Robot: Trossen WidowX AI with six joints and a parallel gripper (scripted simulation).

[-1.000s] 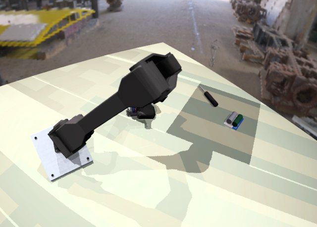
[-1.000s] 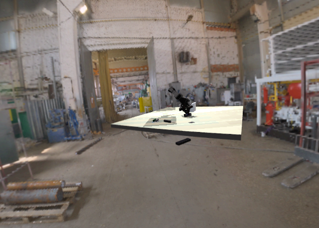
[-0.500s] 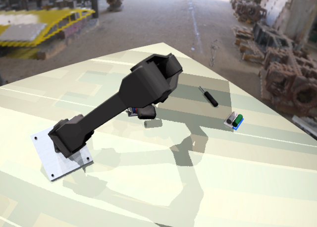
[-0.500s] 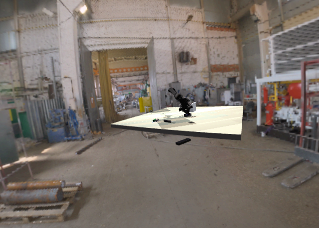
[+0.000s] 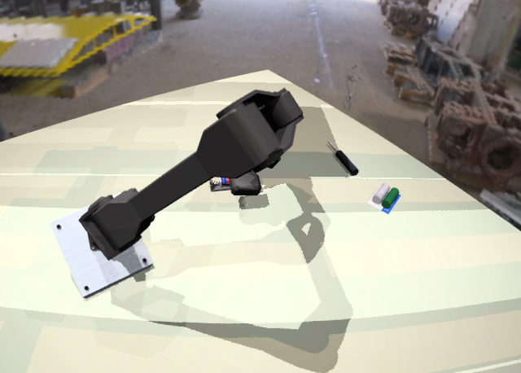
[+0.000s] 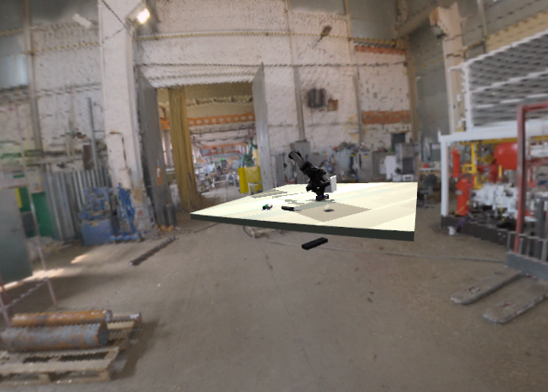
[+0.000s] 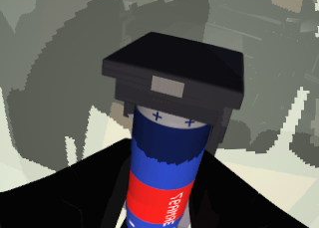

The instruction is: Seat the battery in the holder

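The battery lies 10 mm above my gripper tip. Also, from my gripper tip: black remote 290 mm ahead, 190 mm below, 100 mm to the left; then dark square 260 mm ahead, 180 mm to the left, 10 mm below; then black screwdriver 320 mm ahead, 20 mm to the right.
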